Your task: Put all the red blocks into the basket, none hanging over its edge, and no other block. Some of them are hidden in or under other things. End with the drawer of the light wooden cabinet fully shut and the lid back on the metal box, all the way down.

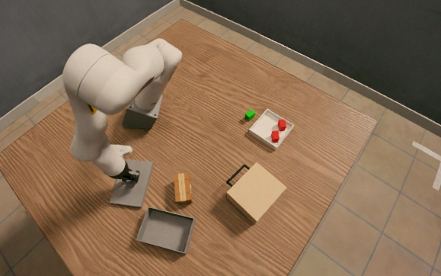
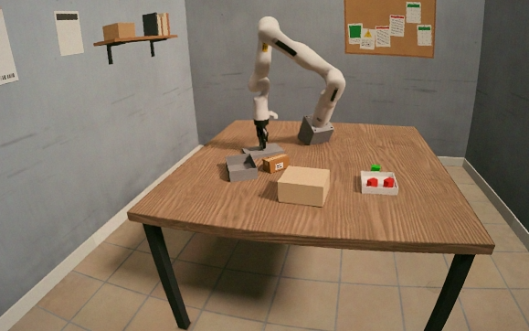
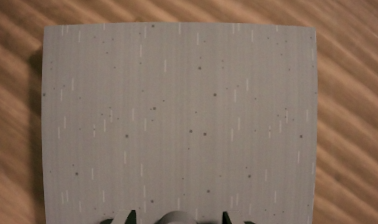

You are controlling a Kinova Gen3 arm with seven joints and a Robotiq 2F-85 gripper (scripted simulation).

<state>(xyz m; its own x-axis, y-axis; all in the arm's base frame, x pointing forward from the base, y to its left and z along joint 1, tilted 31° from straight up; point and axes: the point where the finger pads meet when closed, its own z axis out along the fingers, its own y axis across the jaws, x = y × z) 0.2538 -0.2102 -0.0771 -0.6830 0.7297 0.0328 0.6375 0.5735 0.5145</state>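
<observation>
Now: the grey lid 3 cm below my hand. Also, from my hand: grey metal box (25 cm ahead, 3 cm to the left, 2 cm below); blue block (18 cm ahead, 14 cm to the left, 3 cm below); brown cardboard box (15 cm ahead, 16 cm to the left, 1 cm below).
</observation>
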